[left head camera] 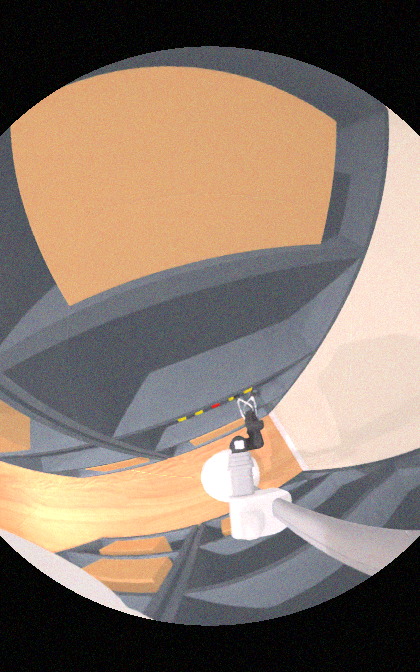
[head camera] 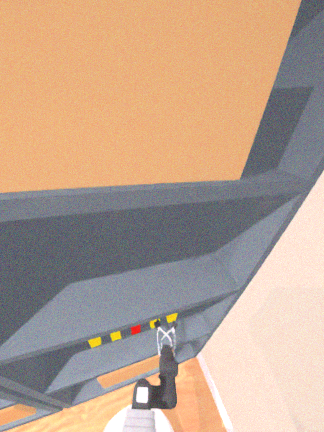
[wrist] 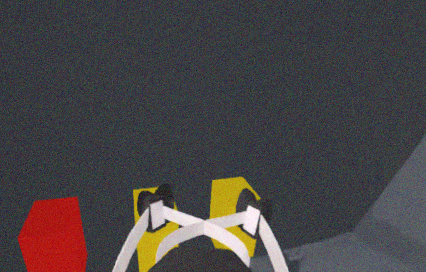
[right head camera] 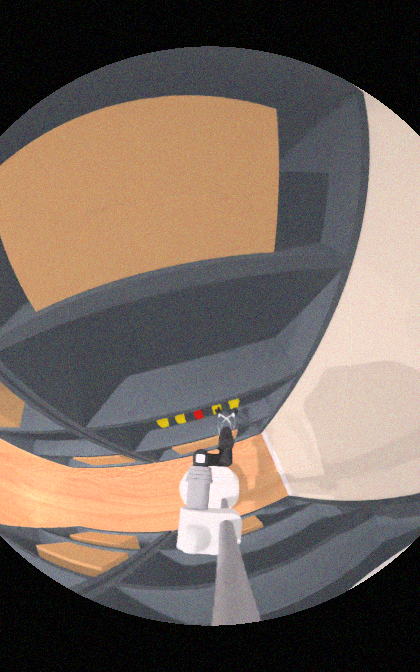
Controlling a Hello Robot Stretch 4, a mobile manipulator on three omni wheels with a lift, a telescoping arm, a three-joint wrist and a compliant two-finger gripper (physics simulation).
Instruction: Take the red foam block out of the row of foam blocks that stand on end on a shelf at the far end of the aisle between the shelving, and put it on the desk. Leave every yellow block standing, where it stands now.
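Places are measured from the robot's base along level axes (x ahead, y left, z up), in millimetres.
Pixels of known places: gripper, between the fingertips: (head camera: 165,320) (wrist: 205,201).
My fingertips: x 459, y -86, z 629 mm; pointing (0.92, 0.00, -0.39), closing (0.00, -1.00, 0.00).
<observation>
For each thing: its top centre in the pictures, then the offset to it from my fingertips. "pt": a spot on its surface instead.
- red foam block, centre of its top: (wrist: 50,215) (head camera: 134,320) dx +3, dy +160, dz -34 mm
- nearer yellow block, centre of its top: (wrist: 154,201) dx +40, dy +58, dz -34 mm
- end yellow block, centre of its top: (wrist: 236,190) dx +76, dy -39, dz -34 mm
- large orange-brown box, a spot on its surface: (head camera: 130,95) pt dx -125, dy +131, dz +910 mm
The red foam block (head camera: 135,330) (left head camera: 215,405) (right head camera: 198,414) (wrist: 54,235) stands in the middle of the row on a shelf, with two yellow blocks on each side. My gripper (head camera: 166,325) (left head camera: 247,399) (right head camera: 227,412) (wrist: 205,201) is open. It is to the right of the red block, in front of the two right-hand yellow blocks. In the wrist view its left fingertip overlaps the nearer yellow block (wrist: 145,250) and its right fingertip overlaps the end yellow block (wrist: 225,200); whether they touch I cannot tell. The desk does not show.
The grey shelving (head camera: 150,200) (left head camera: 190,270) holds a large orange-brown box (head camera: 130,95) (left head camera: 190,175) above the row. A pale wall (head camera: 280,320) (right head camera: 350,425) is at the right. More shelving with brown boxes (left head camera: 135,546) (right head camera: 82,559) stands across the wooden floor (left head camera: 100,505).
</observation>
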